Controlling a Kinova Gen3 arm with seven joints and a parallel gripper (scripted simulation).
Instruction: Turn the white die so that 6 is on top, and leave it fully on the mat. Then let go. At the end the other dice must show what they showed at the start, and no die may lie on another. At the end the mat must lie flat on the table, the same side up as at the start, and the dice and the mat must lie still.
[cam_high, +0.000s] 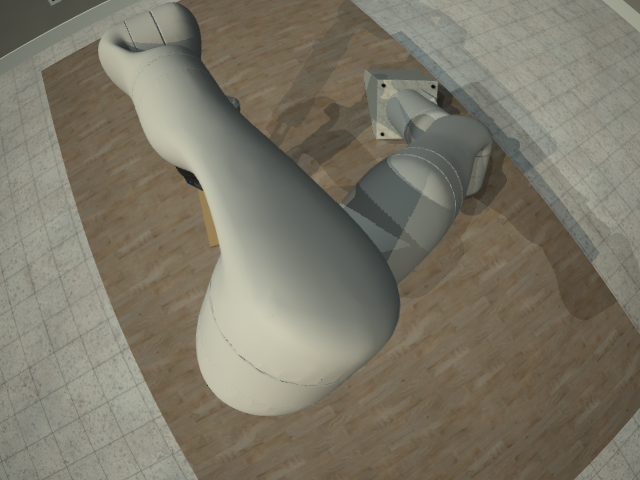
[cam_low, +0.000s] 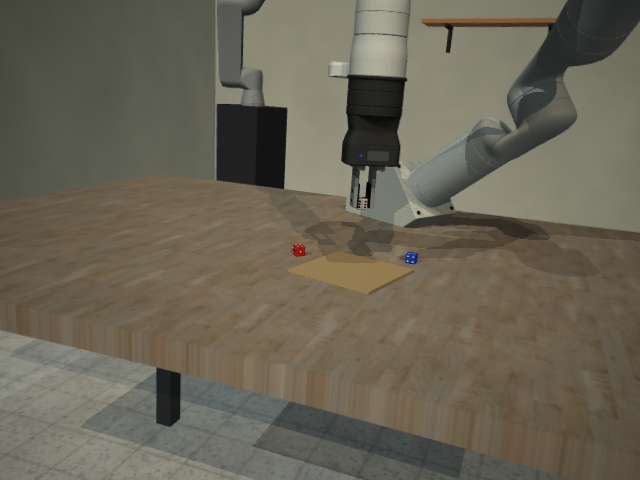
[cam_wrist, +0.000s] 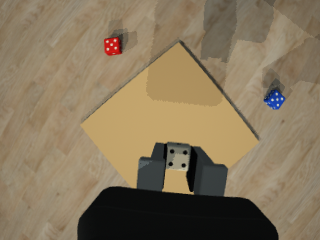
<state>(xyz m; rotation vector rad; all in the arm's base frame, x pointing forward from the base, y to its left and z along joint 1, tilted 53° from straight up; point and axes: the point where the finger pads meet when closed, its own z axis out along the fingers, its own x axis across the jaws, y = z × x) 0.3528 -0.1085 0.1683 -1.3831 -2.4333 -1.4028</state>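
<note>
Right now my hand is 120 mm above the tan mat and 10 mm to the left of it. The rest, counted from my hand: white die: 10 mm below; then blue die: 110 mm below, 110 mm behind, 40 mm to the left; then red die: 120 mm to the right, 110 mm below, 20 mm behind.
</note>
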